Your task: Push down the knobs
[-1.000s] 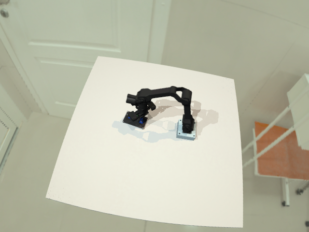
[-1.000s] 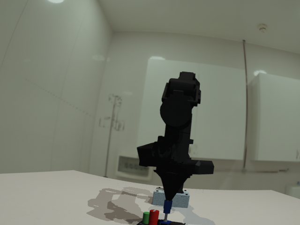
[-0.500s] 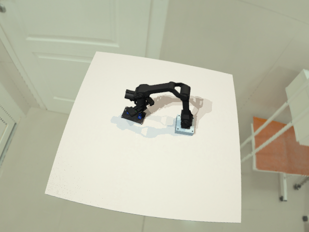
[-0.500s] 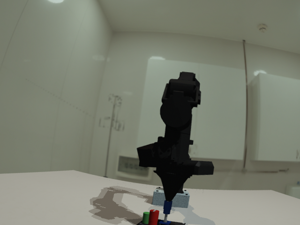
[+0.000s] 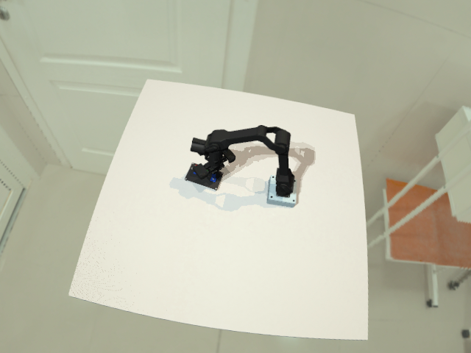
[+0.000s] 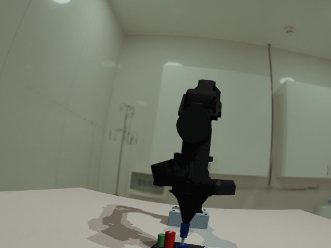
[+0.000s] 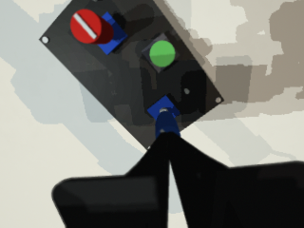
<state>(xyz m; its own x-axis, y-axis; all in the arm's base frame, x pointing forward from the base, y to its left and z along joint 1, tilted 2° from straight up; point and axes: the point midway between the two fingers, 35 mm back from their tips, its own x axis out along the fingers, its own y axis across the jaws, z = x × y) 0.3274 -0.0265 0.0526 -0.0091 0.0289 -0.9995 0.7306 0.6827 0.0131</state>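
Now: gripper tip 80 mm short of the red knob, 30 mm to the left of it and 10 mm above it. From my gripper tip the other things lie so: blue knob (10 mm below).
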